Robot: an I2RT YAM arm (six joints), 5 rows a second.
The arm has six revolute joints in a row. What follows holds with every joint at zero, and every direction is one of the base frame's. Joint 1 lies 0.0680 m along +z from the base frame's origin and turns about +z. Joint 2 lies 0.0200 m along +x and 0.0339 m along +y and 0.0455 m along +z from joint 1 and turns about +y. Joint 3 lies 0.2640 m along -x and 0.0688 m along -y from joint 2 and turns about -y. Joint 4 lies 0.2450 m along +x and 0.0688 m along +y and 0.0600 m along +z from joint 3 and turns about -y. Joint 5 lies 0.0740 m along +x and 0.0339 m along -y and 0.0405 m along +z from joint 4 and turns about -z. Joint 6 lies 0.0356 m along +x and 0.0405 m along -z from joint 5 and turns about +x. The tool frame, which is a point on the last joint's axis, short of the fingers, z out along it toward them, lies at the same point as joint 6; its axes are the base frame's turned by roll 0.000, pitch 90.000 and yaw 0.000 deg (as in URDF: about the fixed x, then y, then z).
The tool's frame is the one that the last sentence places.
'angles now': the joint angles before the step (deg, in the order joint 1, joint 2, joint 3, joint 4, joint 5, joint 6). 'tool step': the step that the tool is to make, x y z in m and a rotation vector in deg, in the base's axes. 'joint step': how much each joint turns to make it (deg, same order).
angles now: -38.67 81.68 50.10 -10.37 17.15 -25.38
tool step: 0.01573 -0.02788 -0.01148 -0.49 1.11 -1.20
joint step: -2.05 7.72 4.33 3.28 0.10 -1.44
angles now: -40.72 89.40 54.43 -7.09 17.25 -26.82
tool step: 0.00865 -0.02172 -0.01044 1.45 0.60 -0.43
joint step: -1.90 5.59 3.74 0.58 -1.55 -0.52
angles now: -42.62 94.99 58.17 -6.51 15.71 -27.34
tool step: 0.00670 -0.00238 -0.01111 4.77 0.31 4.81
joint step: -0.12 2.71 1.50 -2.00 -5.82 -1.17
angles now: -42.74 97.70 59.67 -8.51 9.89 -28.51
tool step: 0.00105 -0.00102 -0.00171 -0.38 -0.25 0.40
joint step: -0.03 0.38 -0.15 1.04 -0.22 -0.39
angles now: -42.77 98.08 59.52 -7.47 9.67 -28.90
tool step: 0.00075 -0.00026 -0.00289 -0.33 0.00 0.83
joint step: 0.01 0.37 -0.41 1.12 -0.40 -0.77
